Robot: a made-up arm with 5 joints.
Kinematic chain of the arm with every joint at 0, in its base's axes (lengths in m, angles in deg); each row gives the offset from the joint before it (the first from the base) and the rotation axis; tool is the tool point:
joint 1: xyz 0 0 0.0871 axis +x
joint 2: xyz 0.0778 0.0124 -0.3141 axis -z
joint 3: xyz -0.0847 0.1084 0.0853 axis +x
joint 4: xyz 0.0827 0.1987 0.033 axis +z
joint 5: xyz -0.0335 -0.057 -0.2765 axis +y
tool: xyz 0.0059 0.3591 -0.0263
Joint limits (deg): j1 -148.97..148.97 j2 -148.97..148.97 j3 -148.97..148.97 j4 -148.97..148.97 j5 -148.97..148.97
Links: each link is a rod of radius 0.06 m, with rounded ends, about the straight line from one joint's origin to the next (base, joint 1, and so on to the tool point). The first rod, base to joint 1, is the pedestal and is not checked.
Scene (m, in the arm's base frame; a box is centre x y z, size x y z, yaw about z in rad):
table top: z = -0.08
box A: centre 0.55 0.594 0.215 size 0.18 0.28 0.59 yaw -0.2
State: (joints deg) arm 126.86 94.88 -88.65 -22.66 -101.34
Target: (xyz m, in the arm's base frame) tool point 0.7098 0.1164 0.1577
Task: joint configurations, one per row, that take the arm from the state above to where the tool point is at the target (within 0.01 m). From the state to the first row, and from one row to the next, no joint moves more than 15 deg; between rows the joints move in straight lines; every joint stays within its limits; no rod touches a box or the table.
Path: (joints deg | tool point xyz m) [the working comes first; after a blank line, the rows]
Joints at the target: 130.55 79.91 36.83 -31.08 -110.41
Straight joint move there: touches box A.

1: 131.28 93.37 -76.69 -16.23 -110.42 | 0.0725 0.6104 0.5439
2: 135.70 91.86 -64.74 -9.81 -119.50 | 0.1939 0.5617 0.6232
3: 140.13 90.35 -52.78 -3.38 -128.58 | 0.3122 0.4798 0.6799
4: 144.55 88.84 -40.83 3.04 -137.66 | 0.4193 0.3718 0.7084
5: 148.97 87.33 -28.87 9.47 -146.74 | 0.5083 0.2466 0.7065
6: 145.29 85.85 -15.73 1.36 -139.48 | 0.6046 0.2615 0.6065
7: 141.60 84.36 -2.59 -6.75 -132.21 | 0.6751 0.2500 0.4921
8: 137.92 82.88 10.55 -14.86 -124.94 | 0.7160 0.2170 0.3736
9: 134.23 81.39 23.69 -22.97 -117.68 | 0.7267 0.1697 0.2600
10: 130.55 79.91 36.83 -31.08 -110.41 | 0.7098 0.1164 0.1577

